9 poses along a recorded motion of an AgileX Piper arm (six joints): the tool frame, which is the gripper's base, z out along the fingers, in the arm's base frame.
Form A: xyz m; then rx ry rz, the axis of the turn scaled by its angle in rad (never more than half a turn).
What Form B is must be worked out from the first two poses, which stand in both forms.
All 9 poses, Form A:
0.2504, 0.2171, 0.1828, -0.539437, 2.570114, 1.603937
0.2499, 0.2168, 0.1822, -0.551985, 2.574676, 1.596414
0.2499, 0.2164, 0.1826, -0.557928, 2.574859, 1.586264
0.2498, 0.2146, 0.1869, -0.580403, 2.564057, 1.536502
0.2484, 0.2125, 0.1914, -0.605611, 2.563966, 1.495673
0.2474, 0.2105, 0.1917, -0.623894, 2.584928, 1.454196
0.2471, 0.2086, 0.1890, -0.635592, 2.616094, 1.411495
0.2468, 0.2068, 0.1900, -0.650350, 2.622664, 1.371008
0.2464, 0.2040, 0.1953, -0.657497, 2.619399, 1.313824
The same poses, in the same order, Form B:
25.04, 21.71, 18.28, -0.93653, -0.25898, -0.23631, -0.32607, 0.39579, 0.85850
24.99, 21.68, 18.22, -0.93386, -0.26720, -0.23772, -0.33173, 0.39878, 0.85494
24.99, 21.64, 18.26, -0.93205, -0.26929, -0.24243, -0.33764, 0.40271, 0.85078
24.98, 21.46, 18.69, -0.92285, -0.27160, -0.27311, -0.36891, 0.41946, 0.82943
24.84, 21.25, 19.14, -0.91405, -0.28208, -0.29146, -0.39255, 0.43436, 0.81070
24.74, 21.05, 19.17, -0.90938, -0.29701, -0.29123, -0.40311, 0.45650, 0.79317
24.71, 20.86, 18.90, -0.90761, -0.31177, -0.28115, -0.40616, 0.48268, 0.77592
24.68, 20.68, 19.00, -0.90193, -0.32002, -0.29001, -0.42079, 0.49995, 0.75696
24.64, 20.40, 19.53, -0.89505, -0.31975, -0.31088, -0.44038, 0.52368, 0.72927

